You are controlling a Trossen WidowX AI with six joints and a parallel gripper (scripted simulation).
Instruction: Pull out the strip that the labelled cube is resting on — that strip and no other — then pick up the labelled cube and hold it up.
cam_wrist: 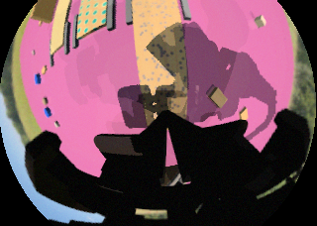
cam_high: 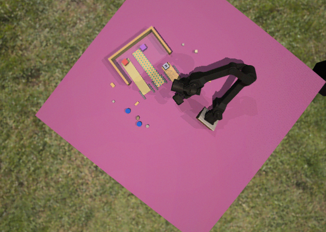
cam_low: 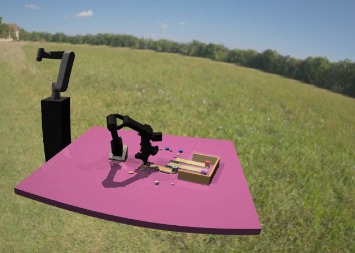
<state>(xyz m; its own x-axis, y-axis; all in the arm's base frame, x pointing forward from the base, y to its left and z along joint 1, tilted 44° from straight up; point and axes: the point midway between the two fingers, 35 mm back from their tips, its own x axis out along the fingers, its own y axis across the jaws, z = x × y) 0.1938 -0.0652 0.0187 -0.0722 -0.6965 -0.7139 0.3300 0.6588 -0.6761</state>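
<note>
Right now the orange strip is 90 mm ahead of my gripper tip and 30 mm to the right of it. The rest, counted from my gripper tip: labelled cube: 190 mm ahead, 60 mm to the right, 20 mm above.
</note>
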